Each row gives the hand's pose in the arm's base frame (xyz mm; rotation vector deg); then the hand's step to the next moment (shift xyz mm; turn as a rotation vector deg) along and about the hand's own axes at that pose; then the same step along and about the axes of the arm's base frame.
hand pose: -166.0 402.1 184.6 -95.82 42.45 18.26
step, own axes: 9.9 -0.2 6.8 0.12 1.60 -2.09
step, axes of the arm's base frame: 8.9 3.6 -7.3 -1.30 -2.15 -0.80
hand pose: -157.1 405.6 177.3 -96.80 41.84 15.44
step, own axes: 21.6 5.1 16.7 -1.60 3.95 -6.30
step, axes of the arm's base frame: 17.2 8.4 -20.2 -4.90 -5.78 -0.65
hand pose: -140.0 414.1 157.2 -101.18 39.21 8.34
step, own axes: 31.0 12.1 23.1 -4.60 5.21 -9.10
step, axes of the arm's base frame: 24.9 7.9 -31.0 -8.71 -7.42 0.47
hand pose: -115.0 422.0 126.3 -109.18 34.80 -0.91
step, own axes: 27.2 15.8 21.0 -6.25 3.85 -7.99
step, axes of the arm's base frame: 23.3 2.3 -29.7 -9.27 -5.39 1.64
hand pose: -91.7 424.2 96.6 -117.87 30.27 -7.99
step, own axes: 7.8 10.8 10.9 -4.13 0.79 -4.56
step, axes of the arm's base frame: 7.0 0.7 -15.7 -5.36 -2.22 2.19
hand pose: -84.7 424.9 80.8 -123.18 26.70 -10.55
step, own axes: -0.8 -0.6 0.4 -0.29 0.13 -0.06
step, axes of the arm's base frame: -0.5 0.9 0.3 -0.32 0.00 -0.06
